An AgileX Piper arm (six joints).
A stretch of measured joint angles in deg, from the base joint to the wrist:
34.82, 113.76, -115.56, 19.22, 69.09, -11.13
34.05, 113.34, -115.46, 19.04, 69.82, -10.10
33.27, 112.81, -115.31, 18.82, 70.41, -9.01
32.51, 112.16, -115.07, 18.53, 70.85, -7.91
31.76, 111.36, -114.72, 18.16, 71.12, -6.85
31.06, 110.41, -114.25, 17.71, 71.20, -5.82
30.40, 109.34, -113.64, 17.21, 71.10, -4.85
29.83, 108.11, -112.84, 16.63, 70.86, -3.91
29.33, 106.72, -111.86, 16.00, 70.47, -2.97
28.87, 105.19, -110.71, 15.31, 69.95, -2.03
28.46, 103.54, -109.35, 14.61, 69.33, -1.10
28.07, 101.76, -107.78, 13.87, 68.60, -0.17
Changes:
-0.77, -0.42, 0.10, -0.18, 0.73, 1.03
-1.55, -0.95, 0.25, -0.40, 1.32, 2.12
-2.31, -1.60, 0.49, -0.69, 1.76, 3.22
-3.06, -2.40, 0.84, -1.06, 2.03, 4.28
-3.76, -3.35, 1.31, -1.51, 2.11, 5.31
-4.42, -4.42, 1.92, -2.01, 2.01, 6.28
-4.99, -5.65, 2.72, -2.59, 1.77, 7.22
-5.49, -7.04, 3.70, -3.22, 1.38, 8.16
-5.95, -8.57, 4.85, -3.91, 0.86, 9.10
-6.36, -10.22, 6.21, -4.61, 0.24, 10.03
-6.75, -12.00, 7.78, -5.35, -0.49, 10.96

